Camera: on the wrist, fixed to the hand. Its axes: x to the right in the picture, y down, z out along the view.
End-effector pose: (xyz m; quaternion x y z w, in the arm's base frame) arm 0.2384 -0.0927 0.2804 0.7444 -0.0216 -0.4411 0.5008
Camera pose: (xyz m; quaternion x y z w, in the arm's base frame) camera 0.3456 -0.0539 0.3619 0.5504 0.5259 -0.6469 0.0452
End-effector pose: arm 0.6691 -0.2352 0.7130 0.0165 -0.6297 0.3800 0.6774
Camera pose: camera 0.7152 -0.1208 0.6465 0.4447 -0.4173 -0.2129 0.7634
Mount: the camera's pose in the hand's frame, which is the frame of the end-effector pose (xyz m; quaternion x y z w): -0.0048 0.0869 -0.1098 -0.0040 0.0256 -0.7074 0.7063
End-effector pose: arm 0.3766 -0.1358 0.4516 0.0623 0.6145 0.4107 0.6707
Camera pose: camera 0.2397 -0.1281 0.4804 -0.4039 0.4936 -0.1803 0.7488
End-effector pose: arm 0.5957 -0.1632 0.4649 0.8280 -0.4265 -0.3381 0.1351
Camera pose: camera 0.6144 -0.2186 0.5922 -0.8946 -0.2893 0.3149 0.1295
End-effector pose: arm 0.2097 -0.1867 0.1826 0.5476 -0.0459 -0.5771 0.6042
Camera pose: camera 0.3398 -0.1394 0.2040 0.4316 0.3727 -0.8212 0.0219
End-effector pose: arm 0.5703 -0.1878 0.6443 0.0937 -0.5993 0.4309 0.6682
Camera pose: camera 0.5900 -0.0665 0.5771 0.4764 -0.3416 -0.1683 0.7925
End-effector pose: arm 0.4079 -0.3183 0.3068 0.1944 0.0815 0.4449 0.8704
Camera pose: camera 0.3059 -0.2470 0.2423 0.0648 0.2156 -0.2962 0.9282
